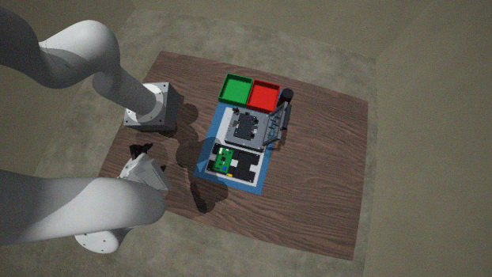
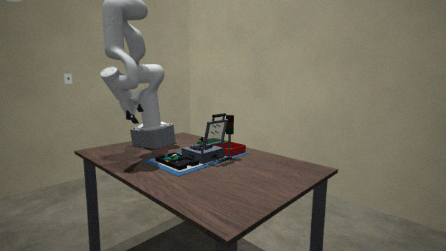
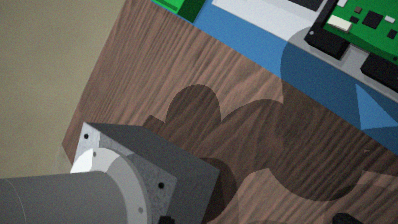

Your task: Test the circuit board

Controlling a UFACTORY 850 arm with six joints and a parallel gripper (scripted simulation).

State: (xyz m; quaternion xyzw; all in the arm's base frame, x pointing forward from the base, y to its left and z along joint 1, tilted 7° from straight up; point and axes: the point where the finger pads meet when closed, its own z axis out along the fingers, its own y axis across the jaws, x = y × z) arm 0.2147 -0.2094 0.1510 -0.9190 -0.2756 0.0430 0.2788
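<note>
Now: the green circuit board 190 mm ahead of my hand, 80 mm to the left of it and 230 mm below it. Also, from my hand: red bin (310 mm ahead, 450 mm to the left, 230 mm below); then tester lid (380 mm ahead, 250 mm to the left, 60 mm below); then green bin (160 mm ahead, 450 mm to the left, 230 mm below).
</note>
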